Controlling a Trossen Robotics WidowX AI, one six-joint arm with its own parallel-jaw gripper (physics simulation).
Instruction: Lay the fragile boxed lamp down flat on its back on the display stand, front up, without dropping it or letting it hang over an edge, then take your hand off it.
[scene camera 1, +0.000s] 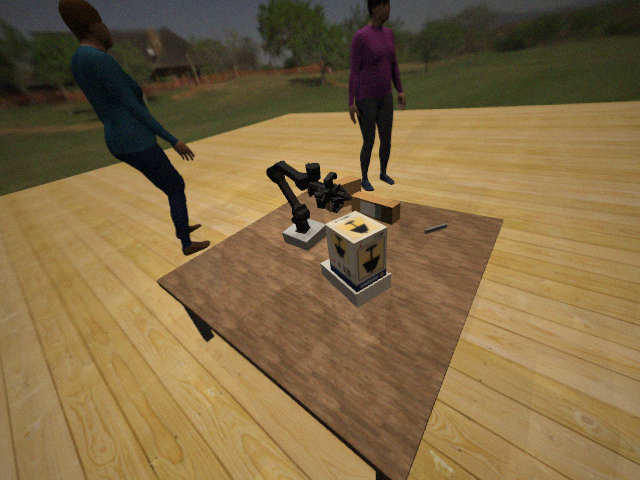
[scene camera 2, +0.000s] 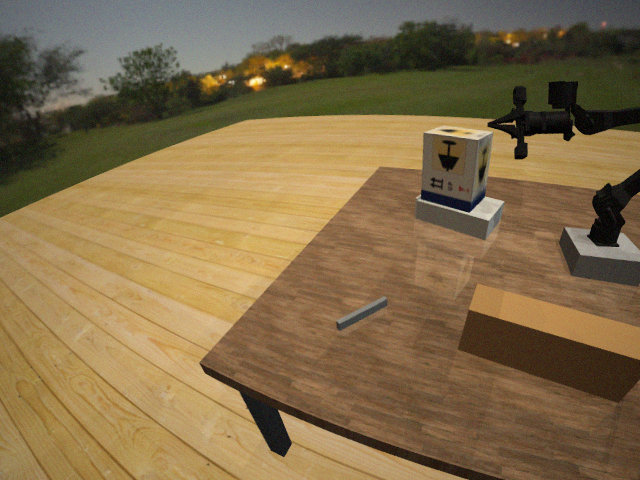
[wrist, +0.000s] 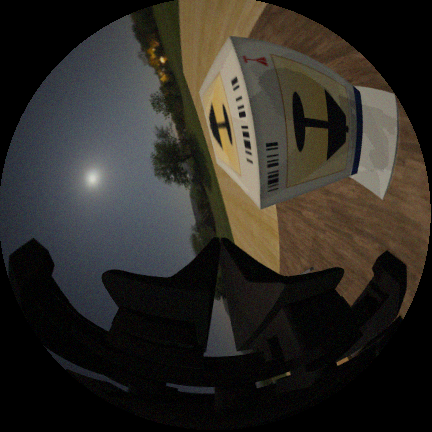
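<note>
The boxed lamp, white with yellow lamp pictures and a dark blue band at its base, stands upright on the low pale grey display stand. Its base rests on the stand's top, with strips of the stand showing beside it. My gripper is shut and empty, its fingertips together. It is at about the height of the box's top, on the arm's side of the box and apart from it. The sides of the box that face away from each view are hidden.
A long brown carton and a second carton lie on the wooden table. A thin grey bar lies nearby. Two people stand beyond the table.
</note>
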